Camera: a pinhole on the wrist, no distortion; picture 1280 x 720 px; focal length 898.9 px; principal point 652.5 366.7 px. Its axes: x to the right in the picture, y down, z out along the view. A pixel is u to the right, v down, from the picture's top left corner.
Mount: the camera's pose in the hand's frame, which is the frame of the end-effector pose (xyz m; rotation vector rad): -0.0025 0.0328 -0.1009 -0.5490 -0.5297 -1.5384
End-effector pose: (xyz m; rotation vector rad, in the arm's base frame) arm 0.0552 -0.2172 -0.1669 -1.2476 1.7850 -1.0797
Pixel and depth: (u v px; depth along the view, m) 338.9 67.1 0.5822
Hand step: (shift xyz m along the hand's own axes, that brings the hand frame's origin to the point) -0.1772 0.5655 0.2209
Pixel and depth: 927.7 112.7 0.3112
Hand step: -0.0859 0.1593 0.2002
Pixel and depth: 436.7 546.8 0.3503
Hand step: 0.0781 0.3170 0.1169
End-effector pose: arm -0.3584 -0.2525 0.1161 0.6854 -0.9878 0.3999
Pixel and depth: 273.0 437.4 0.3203
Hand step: 0.0339 0.3392 0.0613
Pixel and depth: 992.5 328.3 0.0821
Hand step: -0.0050 0.0609 -0.0177
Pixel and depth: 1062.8 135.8 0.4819
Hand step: -0.1214 0.1723 0.4113
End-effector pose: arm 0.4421 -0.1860 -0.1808 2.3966 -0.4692 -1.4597
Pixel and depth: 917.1 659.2 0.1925
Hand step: 0.0629 0.1085 0.0840
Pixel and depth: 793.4 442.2 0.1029
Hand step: 0.0080 0.0851 -0.0111
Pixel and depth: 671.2 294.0 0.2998
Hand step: -0.0200 0.2186 0.1350
